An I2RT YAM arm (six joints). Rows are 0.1 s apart.
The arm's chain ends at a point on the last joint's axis. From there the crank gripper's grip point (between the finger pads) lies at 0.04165 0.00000 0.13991 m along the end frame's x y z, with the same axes.
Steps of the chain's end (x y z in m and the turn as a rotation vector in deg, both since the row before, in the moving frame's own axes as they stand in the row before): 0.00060, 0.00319, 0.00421, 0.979, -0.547, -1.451; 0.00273, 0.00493, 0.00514, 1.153, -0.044, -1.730; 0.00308, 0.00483, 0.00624, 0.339, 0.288, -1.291; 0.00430, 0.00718, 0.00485, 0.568, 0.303, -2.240; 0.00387, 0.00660, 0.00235, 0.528, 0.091, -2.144; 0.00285, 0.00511, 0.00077, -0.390, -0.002, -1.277; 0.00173, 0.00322, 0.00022, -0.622, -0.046, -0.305; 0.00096, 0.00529, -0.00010, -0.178, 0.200, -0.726
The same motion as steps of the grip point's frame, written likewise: -0.00078, -0.00024, 0.00457, 0.979, -0.547, -1.451; 0.00256, 0.00086, 0.00513, 1.153, -0.044, -1.730; 0.00376, 0.00306, 0.00602, 0.339, 0.288, -1.291; 0.00498, 0.00415, 0.00461, 0.568, 0.303, -2.240; 0.00404, 0.00375, 0.00227, 0.528, 0.091, -2.144; 0.00285, 0.00513, 0.00077, -0.390, -0.002, -1.277; 0.00162, 0.00452, 0.00025, -0.622, -0.046, -0.305; 0.00145, 0.00519, -0.00025, -0.178, 0.200, -0.726
